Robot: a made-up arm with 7 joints. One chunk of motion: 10 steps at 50 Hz.
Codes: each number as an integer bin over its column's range. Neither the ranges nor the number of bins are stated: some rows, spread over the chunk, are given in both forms.
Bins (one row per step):
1: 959 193 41 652 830 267 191
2: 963 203 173 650 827 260 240
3: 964 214 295 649 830 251 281
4: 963 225 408 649 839 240 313
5: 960 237 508 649 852 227 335
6: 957 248 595 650 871 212 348
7: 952 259 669 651 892 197 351
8: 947 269 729 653 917 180 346
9: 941 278 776 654 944 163 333
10: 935 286 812 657 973 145 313
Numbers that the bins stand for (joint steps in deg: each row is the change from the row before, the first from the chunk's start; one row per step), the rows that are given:
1: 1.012 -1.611 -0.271 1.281 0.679 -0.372 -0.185
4: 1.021 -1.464 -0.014 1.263 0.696 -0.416 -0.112
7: 0.996 -1.307 0.169 1.275 0.796 -0.484 -0.089
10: 0.959 -1.183 0.269 1.312 0.951 -0.568 -0.112
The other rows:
2: 1.021 -1.565 -0.179 1.269 0.673 -0.384 -0.156
3: 1.023 -1.515 -0.093 1.263 0.679 -0.398 -0.131
5: 1.014 -1.409 0.056 1.263 0.720 -0.436 -0.099
6: 1.008 -1.358 0.117 1.269 0.757 -0.460 -0.091
8: 0.985 -1.261 0.211 1.287 0.844 -0.512 -0.092
9: 0.972 -1.220 0.244 1.293 0.895 -0.539 -0.100

